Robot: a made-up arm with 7 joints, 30 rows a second.
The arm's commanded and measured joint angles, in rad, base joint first. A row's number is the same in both.
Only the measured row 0 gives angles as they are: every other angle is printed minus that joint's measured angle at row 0.
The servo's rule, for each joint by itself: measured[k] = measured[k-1] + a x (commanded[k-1-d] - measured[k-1]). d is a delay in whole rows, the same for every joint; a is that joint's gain. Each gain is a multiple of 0.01, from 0.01 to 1. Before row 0 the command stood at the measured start. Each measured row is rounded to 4 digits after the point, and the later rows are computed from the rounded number. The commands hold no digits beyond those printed.
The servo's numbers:
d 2
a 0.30 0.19 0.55 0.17 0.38 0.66 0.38
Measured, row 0:
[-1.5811, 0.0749, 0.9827, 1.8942, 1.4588, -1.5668, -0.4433]
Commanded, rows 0 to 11:
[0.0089, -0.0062, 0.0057, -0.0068, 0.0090, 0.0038, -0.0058]
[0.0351, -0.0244, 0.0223, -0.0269, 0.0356, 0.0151, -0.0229]
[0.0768, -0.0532, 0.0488, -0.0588, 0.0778, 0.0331, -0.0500]
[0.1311, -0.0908, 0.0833, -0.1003, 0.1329, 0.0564, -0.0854]
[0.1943, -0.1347, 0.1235, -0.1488, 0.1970, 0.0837, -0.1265]
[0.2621, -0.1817, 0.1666, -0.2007, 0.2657, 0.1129, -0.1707]
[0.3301, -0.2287, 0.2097, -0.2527, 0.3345, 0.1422, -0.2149]
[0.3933, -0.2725, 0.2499, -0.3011, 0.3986, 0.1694, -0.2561]
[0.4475, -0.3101, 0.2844, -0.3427, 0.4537, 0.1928, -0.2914]
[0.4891, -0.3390, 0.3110, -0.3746, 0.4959, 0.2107, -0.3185]
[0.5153, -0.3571, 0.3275, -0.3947, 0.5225, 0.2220, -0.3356]
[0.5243, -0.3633, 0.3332, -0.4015, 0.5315, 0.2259, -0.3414]
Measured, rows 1 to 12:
[0.0000, 0.0000, 0.0000, 0.0000, 0.0000, 0.0000, 0.0000]
[0.0000, 0.0000, 0.0000, 0.0000, 0.0000, 0.0000, 0.0000]
[0.0027, -0.0012, 0.0031, -0.0012, 0.0034, 0.0025, -0.0022]
[0.0124, -0.0056, 0.0137, -0.0056, 0.0156, 0.0108, -0.0101]
[0.0317, -0.0146, 0.0330, -0.0146, 0.0392, 0.0255, -0.0253]
[0.0615, -0.0291, 0.0607, -0.0292, 0.0748, 0.0459, -0.0481]
[0.1013, -0.0492, 0.0952, -0.0495, 0.1212, 0.0708, -0.0779]
[0.1495, -0.0744, 0.1345, -0.0752, 0.1761, 0.0986, -0.1132]
[0.2037, -0.1037, 0.1759, -0.1054, 0.2363, 0.1274, -0.1518]
[0.2606, -0.1358, 0.2166, -0.1387, 0.2980, 0.1551, -0.1914]
[0.3167, -0.1689, 0.2539, -0.1734, 0.3572, 0.1800, -0.2294]
[0.3684, -0.2012, 0.2853, -0.2076, 0.4099, 0.2003, -0.2633]

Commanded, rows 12 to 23:
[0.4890, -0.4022, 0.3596, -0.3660, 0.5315, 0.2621, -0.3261]
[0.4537, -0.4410, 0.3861, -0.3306, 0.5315, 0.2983, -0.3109]
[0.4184, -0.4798, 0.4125, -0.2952, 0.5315, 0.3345, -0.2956]
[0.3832, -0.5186, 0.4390, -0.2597, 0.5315, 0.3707, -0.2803]
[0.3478, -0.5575, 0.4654, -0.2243, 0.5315, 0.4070, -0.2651]
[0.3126, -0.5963, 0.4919, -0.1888, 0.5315, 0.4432, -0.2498]
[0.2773, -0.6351, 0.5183, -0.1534, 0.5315, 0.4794, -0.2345]
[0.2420, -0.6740, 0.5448, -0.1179, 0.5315, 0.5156, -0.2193]
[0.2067, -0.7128, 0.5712, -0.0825, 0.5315, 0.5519, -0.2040]
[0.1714, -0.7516, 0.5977, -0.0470, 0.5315, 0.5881, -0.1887]
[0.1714, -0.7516, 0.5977, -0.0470, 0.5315, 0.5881, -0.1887]
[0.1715, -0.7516, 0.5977, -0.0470, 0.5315, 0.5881, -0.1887]
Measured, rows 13 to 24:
[0.4125, -0.2308, 0.3085, -0.2394, 0.4527, 0.2146, -0.2908]
[0.4460, -0.2560, 0.3221, -0.2670, 0.4826, 0.2221, -0.3100]
[0.4589, -0.2838, 0.3427, -0.2838, 0.5012, 0.2485, -0.3161]
[0.4573, -0.3137, 0.3666, -0.2918, 0.5127, 0.2814, -0.3141]
[0.4456, -0.3453, 0.3918, -0.2924, 0.5198, 0.3164, -0.3071]
[0.4269, -0.3782, 0.4178, -0.2868, 0.5242, 0.3522, -0.2969]
[0.4032, -0.4123, 0.4440, -0.2762, 0.5270, 0.3884, -0.2848]
[0.3760, -0.4473, 0.4703, -0.2613, 0.5287, 0.4246, -0.2715]
[0.3464, -0.4830, 0.4967, -0.2430, 0.5298, 0.4608, -0.2574]
[0.3151, -0.5193, 0.5232, -0.2217, 0.5304, 0.4970, -0.2429]
[0.2826, -0.5561, 0.5496, -0.1980, 0.5308, 0.5332, -0.2281]
[0.2492, -0.5932, 0.5761, -0.1723, 0.5311, 0.5694, -0.2131]

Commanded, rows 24 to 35:
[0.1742, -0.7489, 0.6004, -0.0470, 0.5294, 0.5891, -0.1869]
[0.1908, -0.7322, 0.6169, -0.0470, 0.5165, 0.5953, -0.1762]
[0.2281, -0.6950, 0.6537, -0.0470, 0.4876, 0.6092, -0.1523]
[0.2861, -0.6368, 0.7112, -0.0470, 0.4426, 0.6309, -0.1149]
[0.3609, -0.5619, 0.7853, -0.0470, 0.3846, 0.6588, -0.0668]
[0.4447, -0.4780, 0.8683, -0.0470, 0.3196, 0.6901, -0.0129]
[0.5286, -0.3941, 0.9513, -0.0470, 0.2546, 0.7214, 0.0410]
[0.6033, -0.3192, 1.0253, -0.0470, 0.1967, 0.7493, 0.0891]
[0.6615, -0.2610, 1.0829, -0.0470, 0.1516, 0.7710, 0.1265]
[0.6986, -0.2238, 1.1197, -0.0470, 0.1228, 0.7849, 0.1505]
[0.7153, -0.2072, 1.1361, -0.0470, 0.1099, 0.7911, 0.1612]
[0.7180, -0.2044, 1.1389, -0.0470, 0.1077, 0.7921, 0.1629]
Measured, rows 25 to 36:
[0.2259, -0.6233, 0.5880, -0.1510, 0.5313, 0.5817, -0.2038]
[0.2096, -0.6477, 0.5933, -0.1333, 0.5314, 0.5859, -0.1981]
[0.1990, -0.6669, 0.5972, -0.1186, 0.5306, 0.5880, -0.1938]
[0.1965, -0.6793, 0.6080, -0.1064, 0.5252, 0.5928, -0.1871]
[0.2060, -0.6823, 0.6331, -0.0963, 0.5109, 0.6036, -0.1739]
[0.2300, -0.6737, 0.6761, -0.0879, 0.4849, 0.6216, -0.1515]
[0.2693, -0.6525, 0.7362, -0.0809, 0.4468, 0.6462, -0.1193]
[0.3219, -0.6193, 0.8089, -0.0751, 0.3985, 0.6752, -0.0789]
[0.3839, -0.5765, 0.8872, -0.0703, 0.3438, 0.7057, -0.0333]
[0.4497, -0.5276, 0.9632, -0.0663, 0.2879, 0.7345, 0.0132]
[0.5132, -0.4769, 1.0290, -0.0630, 0.2361, 0.7586, 0.0563]
[0.5688, -0.4288, 1.0789, -0.0603, 0.1930, 0.7760, 0.0921]

